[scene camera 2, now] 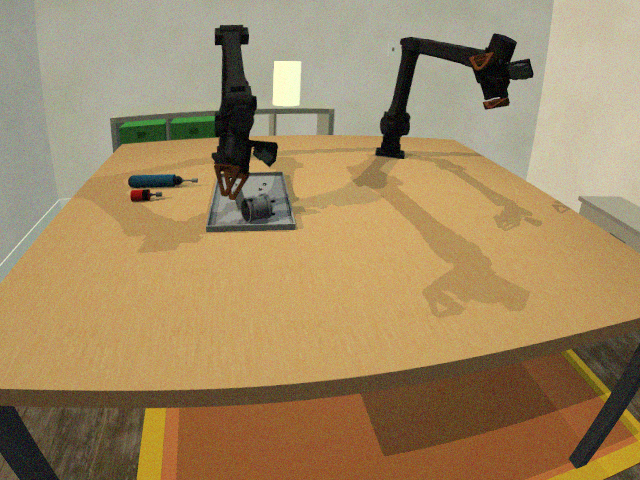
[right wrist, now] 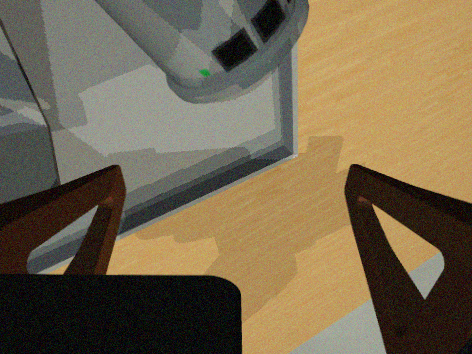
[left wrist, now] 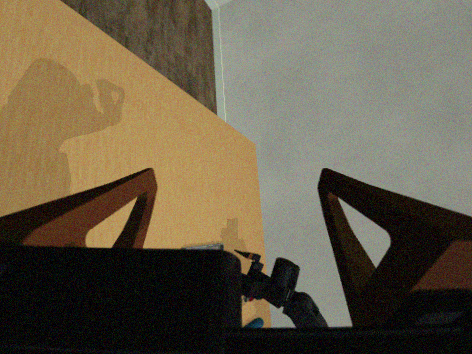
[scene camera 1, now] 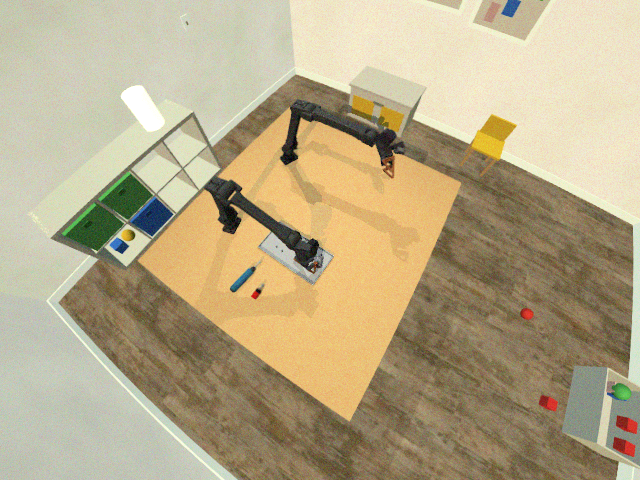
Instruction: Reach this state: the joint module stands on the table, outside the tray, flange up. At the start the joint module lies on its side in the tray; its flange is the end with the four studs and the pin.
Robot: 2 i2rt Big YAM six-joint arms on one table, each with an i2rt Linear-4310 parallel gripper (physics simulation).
Labels:
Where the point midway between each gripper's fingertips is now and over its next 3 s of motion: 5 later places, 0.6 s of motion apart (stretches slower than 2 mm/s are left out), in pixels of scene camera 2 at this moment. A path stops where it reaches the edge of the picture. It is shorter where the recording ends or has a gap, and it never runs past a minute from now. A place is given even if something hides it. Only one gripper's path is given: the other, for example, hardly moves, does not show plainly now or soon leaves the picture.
My right gripper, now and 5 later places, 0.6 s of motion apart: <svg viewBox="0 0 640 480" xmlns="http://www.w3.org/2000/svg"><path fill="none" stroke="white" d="M228 198L240 199L244 200L245 200L245 200L249 162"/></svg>

